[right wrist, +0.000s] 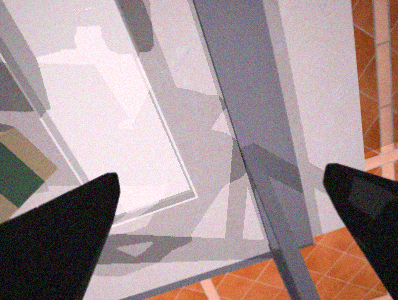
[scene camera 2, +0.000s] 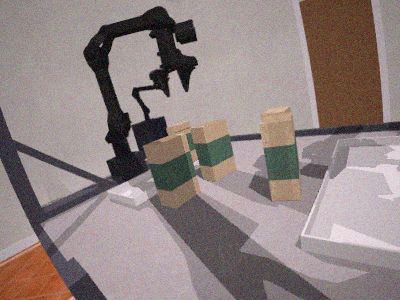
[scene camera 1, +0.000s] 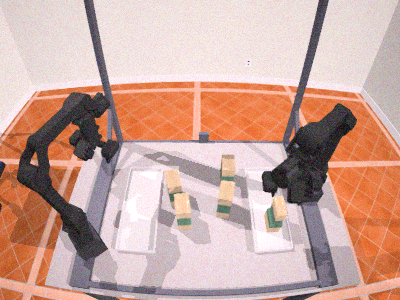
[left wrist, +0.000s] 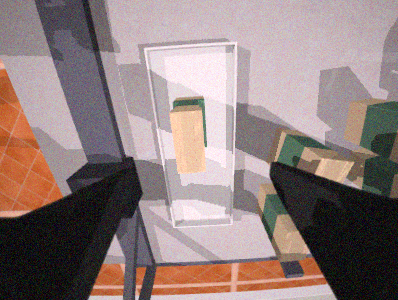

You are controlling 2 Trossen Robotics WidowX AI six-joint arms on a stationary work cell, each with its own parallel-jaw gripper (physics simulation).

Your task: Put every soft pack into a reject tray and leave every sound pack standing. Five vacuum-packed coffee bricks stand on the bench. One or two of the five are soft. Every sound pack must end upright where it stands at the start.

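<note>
In scene camera 2 I find my left gripper (scene camera 2: 177, 94), and a white tray (scene camera 2: 347, 221) shows there as well. Scene camera 1 gives me my right gripper (scene camera 1: 98, 159) and my left gripper (scene camera 1: 285, 195), together with a white tray (scene camera 1: 259, 201) and a grey frame rail (scene camera 1: 97, 204). The left wrist view has my left gripper (left wrist: 202, 171) in it. In the right wrist view I see my right gripper (right wrist: 221, 177).
</note>
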